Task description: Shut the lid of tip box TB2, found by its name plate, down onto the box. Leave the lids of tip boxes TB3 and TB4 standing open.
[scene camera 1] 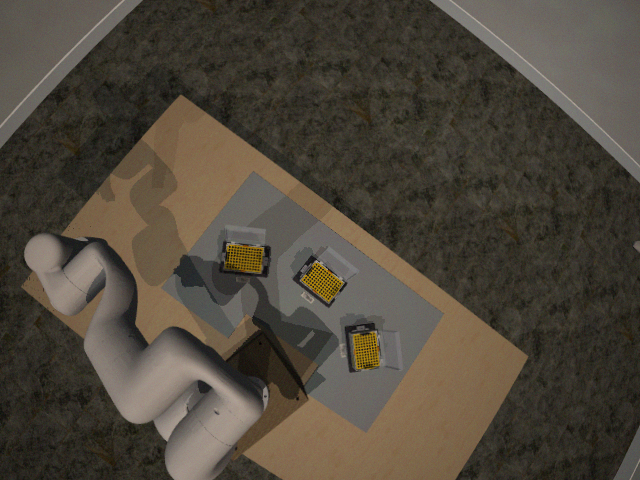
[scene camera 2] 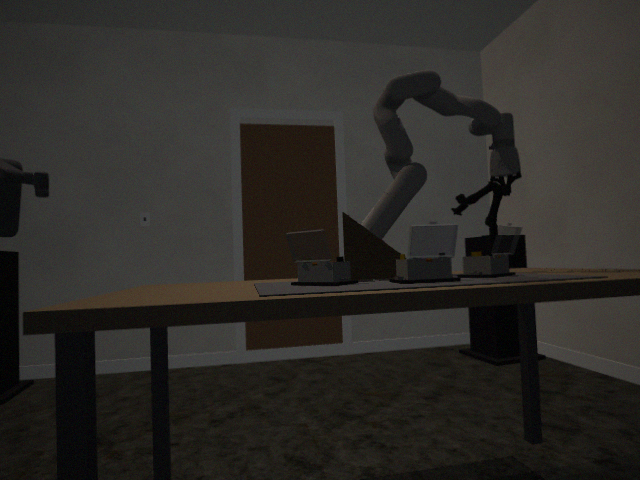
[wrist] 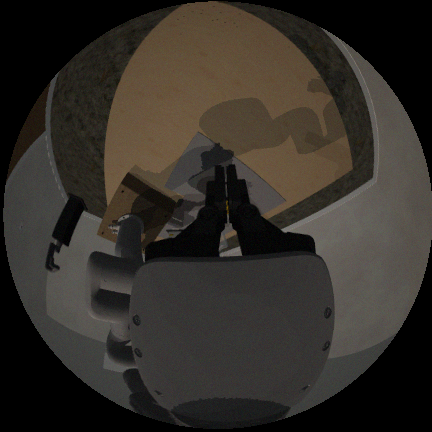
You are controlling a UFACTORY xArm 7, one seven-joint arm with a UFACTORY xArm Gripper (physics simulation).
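Frame: origin at the arm's base, x left, y back, z up, level; metres.
Where they show: gripper, fingertip midpoint: [scene camera 2: 506, 195] [wrist: 225, 177]; arm's base at its link origin: [scene camera 2: 369, 234] [wrist: 129, 226].
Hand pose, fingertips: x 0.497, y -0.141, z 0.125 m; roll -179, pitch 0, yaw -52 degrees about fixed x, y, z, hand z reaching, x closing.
Each offset is from my fingertips to the top centre of the thing. "spot": to the spot under its first point. Level surfaces: height alone.
Three tip boxes with yellow racks stand with their clear lids open: left box @[dz -0.214, dx -0.269, dy -0.188 m] [scene camera 1: 245, 258] [scene camera 2: 485, 264] with lid @[spot: dz -0.189, dx -0.230, dy -0.259 m] [scene camera 1: 244, 235] [scene camera 2: 509, 241], middle box @[dz -0.214, dx -0.516, dy -0.255 m] [scene camera 1: 323, 281] [scene camera 2: 426, 268] with lid [scene camera 1: 338, 264] [scene camera 2: 433, 240], right box @[dz -0.214, dx -0.749, dy -0.141 m] [scene camera 1: 366, 350] [scene camera 2: 323, 271] with lid [scene camera 1: 391, 350] [scene camera 2: 308, 245]; left to right is by scene camera 1. Small name plates @[spot: dz -0.278, dx -0.508, dy -0.200 m] [scene camera 1: 307, 297] @[spot: dz -0.278, dx -0.704, dy -0.106 m] [scene camera 1: 342, 350] @[spot: dz -0.278, dx -0.292, dy -0.138 m] [scene camera 1: 242, 279] are too small to read. My gripper [wrist: 225, 177] [scene camera 2: 507, 193] is shut and empty, high above the table, fingers pointing down; the arm hides it in scene camera 1. Its fingers hide most of the boxes in the wrist view.
The boxes stand on a grey mat @[dz -0.280 m] [scene camera 1: 403, 310] [wrist: 262, 192] on a wooden table @[dz -0.283 m] [scene camera 1: 465, 382] [scene camera 2: 180, 297]. My arm's wedge-shaped mount [scene camera 1: 281, 361] [wrist: 150, 200] stands at one mat edge. Another, black arm [scene camera 2: 493, 211] stands beyond the table.
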